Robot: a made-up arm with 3 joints.
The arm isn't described. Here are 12 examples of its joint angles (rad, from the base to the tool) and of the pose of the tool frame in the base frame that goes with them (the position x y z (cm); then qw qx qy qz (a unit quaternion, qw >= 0)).
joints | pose
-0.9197 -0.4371 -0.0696 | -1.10 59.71 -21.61 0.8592 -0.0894 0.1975 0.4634
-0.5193 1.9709 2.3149 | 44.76 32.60 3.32 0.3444 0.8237 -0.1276 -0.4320
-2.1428 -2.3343 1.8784 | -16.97 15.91 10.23 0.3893 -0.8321 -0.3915 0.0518
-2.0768 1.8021 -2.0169 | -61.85 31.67 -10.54 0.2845 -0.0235 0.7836 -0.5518
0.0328 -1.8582 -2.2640 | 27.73 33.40 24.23 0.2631 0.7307 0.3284 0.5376
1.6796 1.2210 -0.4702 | 36.62 -62.02 7.39 0.6741 -0.5042 -0.2728 -0.4658
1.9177 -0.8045 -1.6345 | 35.26 -32.04 -2.86 0.9110 0.3833 -0.0798 -0.1299
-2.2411 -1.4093 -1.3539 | -48.74 -13.10 3.61 0.1712 0.2780 -0.5851 -0.7423
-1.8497 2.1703 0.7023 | -31.69 32.28 28.05 0.3920 0.8462 -0.2570 0.2533
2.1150 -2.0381 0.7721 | 10.40 -21.77 -9.16 0.0665 0.5298 0.6667 -0.5199
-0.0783 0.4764 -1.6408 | 32.39 46.66 -18.42 0.6343 -0.1662 -0.1675 0.7362
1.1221 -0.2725 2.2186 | 18.09 -24.54 -14.04 0.0985 0.0708 -0.1159 0.9858
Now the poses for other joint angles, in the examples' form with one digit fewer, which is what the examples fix.
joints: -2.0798 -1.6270 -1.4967
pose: -49.9 -3.7 10.1 0.148 0.209 -0.696 -0.671
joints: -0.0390 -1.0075 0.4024
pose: 33.4 29.1 -25.5 0.861 -0.106 0.471 -0.158
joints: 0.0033 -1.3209 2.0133
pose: 21.4 5.3 -3.9 0.421 -0.518 0.329 -0.668
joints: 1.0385 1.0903 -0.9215
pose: 67.8 -23.1 -2.9 0.854 -0.431 -0.289 -0.050
